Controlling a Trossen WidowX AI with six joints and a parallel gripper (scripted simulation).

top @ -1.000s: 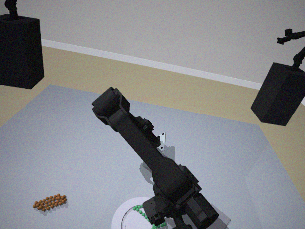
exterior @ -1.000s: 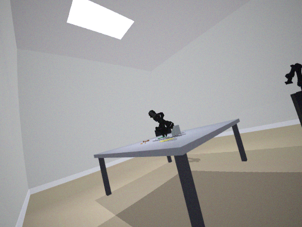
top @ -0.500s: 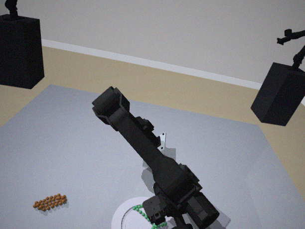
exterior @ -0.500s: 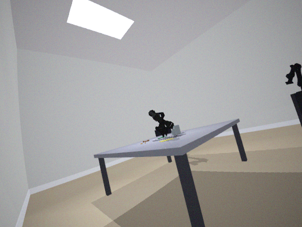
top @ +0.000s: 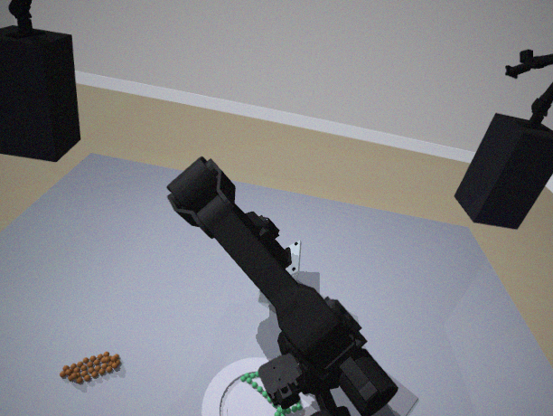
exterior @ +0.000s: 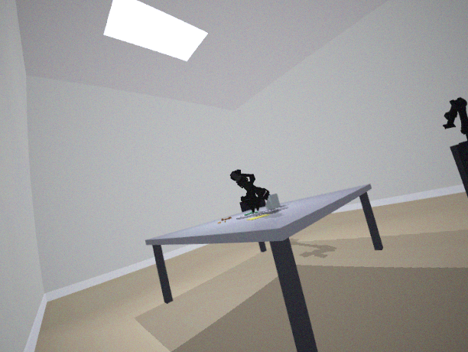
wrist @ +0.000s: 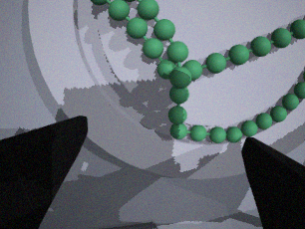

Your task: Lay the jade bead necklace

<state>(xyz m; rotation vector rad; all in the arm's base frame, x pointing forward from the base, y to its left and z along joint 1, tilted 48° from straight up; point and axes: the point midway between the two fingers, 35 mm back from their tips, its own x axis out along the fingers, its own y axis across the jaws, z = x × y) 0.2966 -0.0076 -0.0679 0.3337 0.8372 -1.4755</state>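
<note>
Right now my gripper tip is 60 mm to the left of the round bead board and 10 mm above it. Also, from my gripper tip: yellow strip (200 mm ahead, 160 mm to the left, 20 mm below); flat grey square (40 mm behind, 170 mm to the left, 20 mm below).
</note>
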